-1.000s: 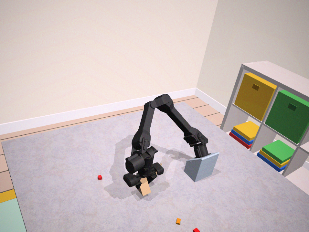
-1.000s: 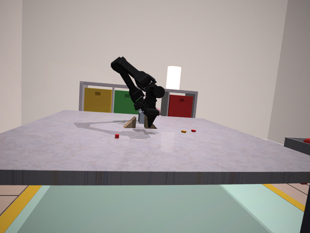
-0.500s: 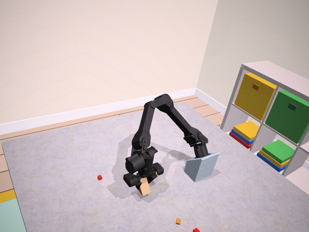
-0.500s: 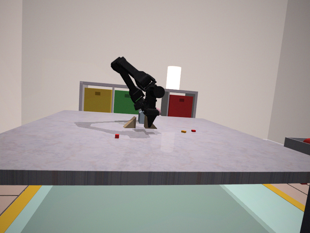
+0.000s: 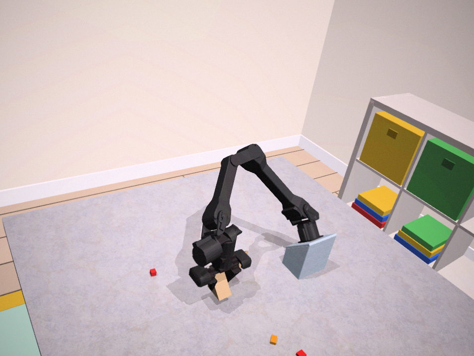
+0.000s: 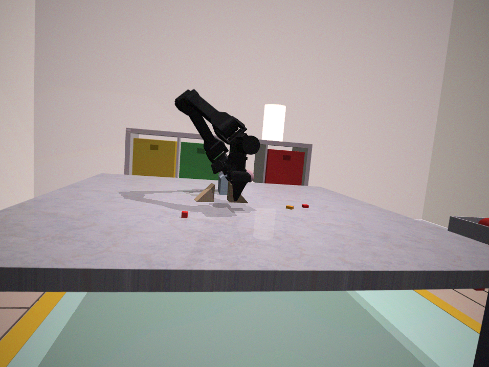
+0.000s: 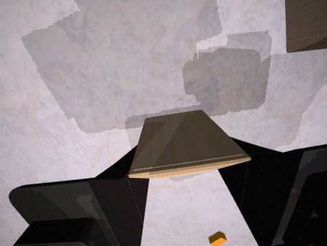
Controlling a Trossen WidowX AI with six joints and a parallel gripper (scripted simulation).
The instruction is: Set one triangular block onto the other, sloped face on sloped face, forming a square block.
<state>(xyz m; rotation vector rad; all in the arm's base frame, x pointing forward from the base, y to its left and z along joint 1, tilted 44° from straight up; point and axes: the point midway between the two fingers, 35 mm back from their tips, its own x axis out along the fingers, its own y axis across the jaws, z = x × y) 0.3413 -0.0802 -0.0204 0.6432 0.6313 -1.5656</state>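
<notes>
My gripper tip is now 10 mm below the block. Round my gripper tip: orange cube: 40 mm behind, 220 mm to the left, 30 mm below.
</notes>
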